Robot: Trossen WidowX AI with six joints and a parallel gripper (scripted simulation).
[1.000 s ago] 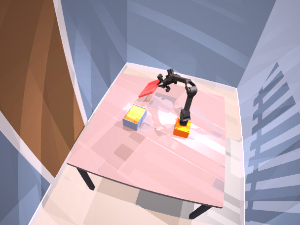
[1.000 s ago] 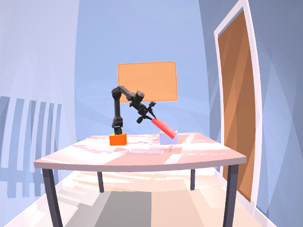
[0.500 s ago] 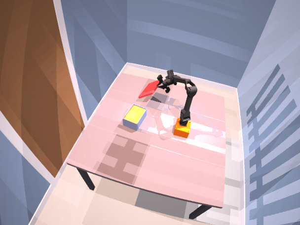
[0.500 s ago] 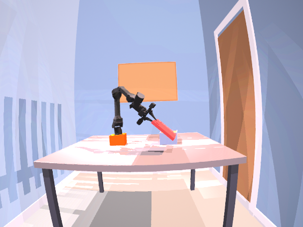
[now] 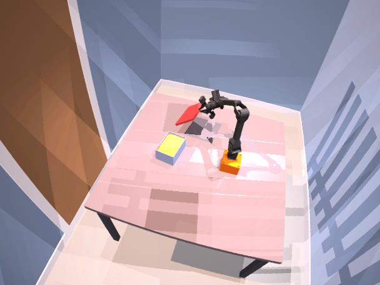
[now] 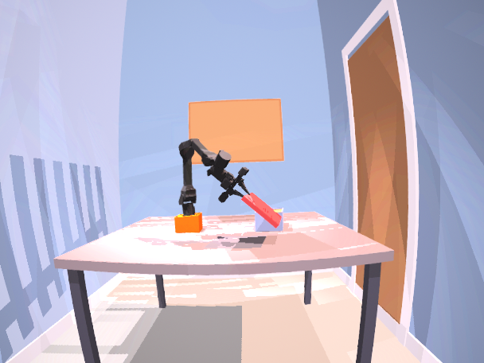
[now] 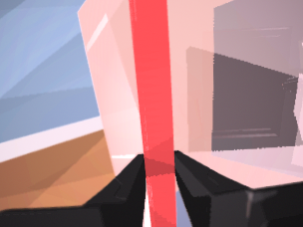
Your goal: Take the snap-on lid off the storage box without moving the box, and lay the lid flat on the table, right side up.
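Right now my gripper tip is 60 mm short of the lid, 50 mm above it and 20 mm to the left of it. Round my gripper tip: storage box 290 mm to the left, 170 mm ahead, 150 mm below.
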